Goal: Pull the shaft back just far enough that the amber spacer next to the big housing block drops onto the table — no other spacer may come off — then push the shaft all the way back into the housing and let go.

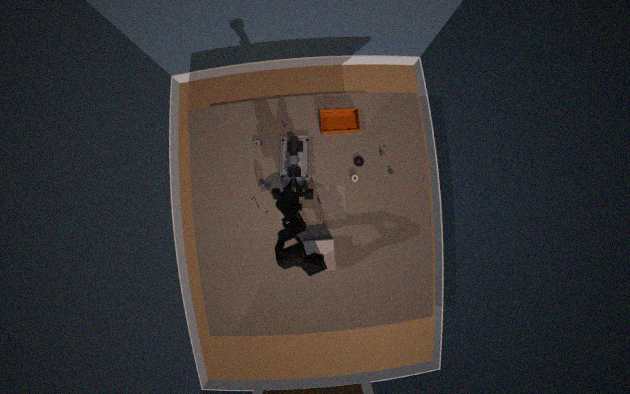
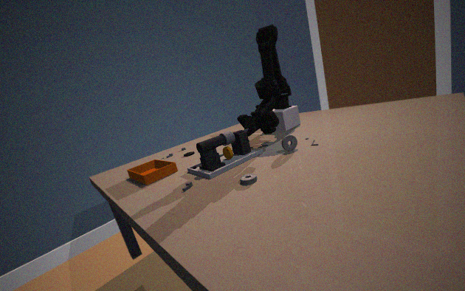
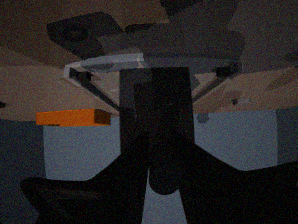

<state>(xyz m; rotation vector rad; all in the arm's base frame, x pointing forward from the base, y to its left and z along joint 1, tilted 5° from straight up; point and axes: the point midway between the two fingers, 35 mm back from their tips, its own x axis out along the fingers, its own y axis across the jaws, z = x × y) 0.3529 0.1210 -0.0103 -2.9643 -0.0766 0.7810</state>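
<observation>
Now: gripper tip 90 mm short of the grey spacer and 20 mm below it. From my gripper tip the other things lie so: amber spacer (100 mm ahead, 30 mm below); orange tray (320 mm ahead, 220 mm to the right, 50 mm below).
</observation>
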